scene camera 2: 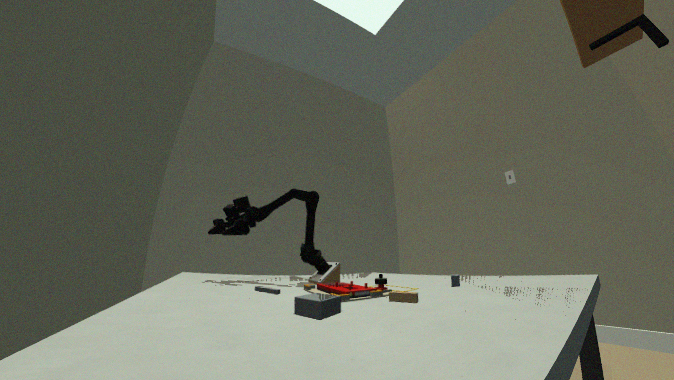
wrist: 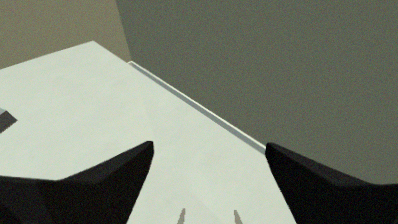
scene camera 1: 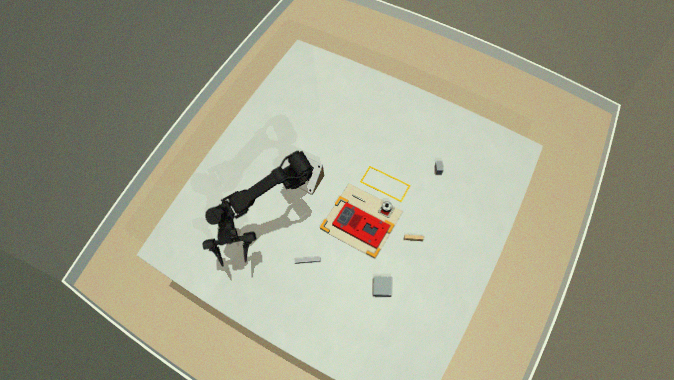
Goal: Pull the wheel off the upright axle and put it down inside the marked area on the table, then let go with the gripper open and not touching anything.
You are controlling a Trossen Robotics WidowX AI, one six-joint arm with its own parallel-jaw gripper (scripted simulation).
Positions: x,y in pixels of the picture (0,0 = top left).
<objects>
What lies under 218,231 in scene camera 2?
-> My gripper.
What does my gripper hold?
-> Nothing.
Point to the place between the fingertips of my gripper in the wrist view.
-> At 209,147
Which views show my gripper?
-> Scene camera 2, the wrist view and scene camera 1: all of them.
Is my gripper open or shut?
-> Open.
</objects>
